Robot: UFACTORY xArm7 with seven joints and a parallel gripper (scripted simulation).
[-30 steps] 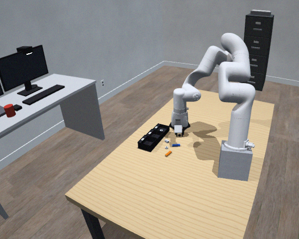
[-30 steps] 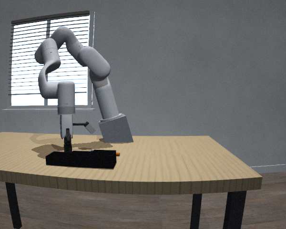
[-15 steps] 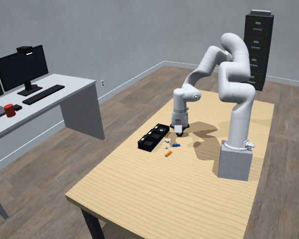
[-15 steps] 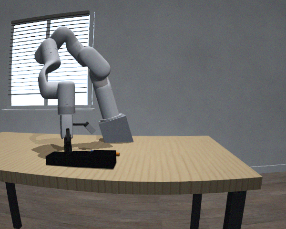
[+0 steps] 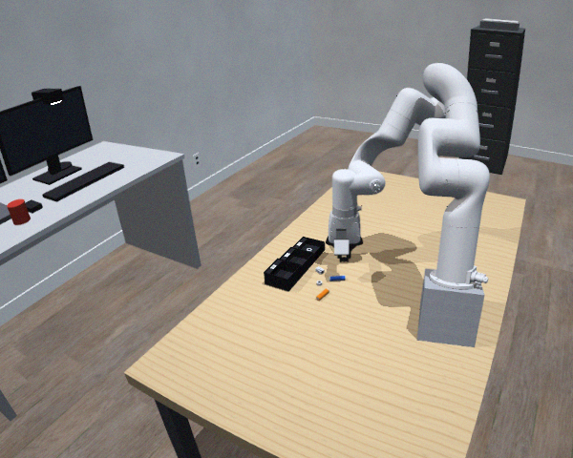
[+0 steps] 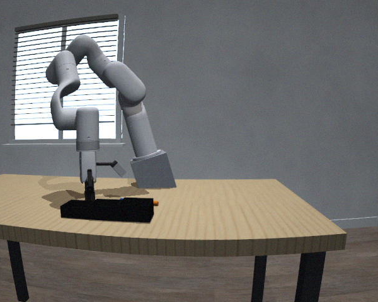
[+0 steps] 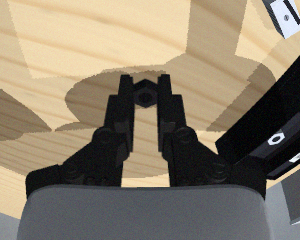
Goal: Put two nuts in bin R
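Now: hand 11 cm to the right of the black bin and 11 cm short of it. The rest, counted from my hand: blue piece (10 cm to the left, 4 cm behind, 2 cm below); small black piece (2 cm below); orange piece (19 cm to the left, 5 cm behind, 2 cm below).
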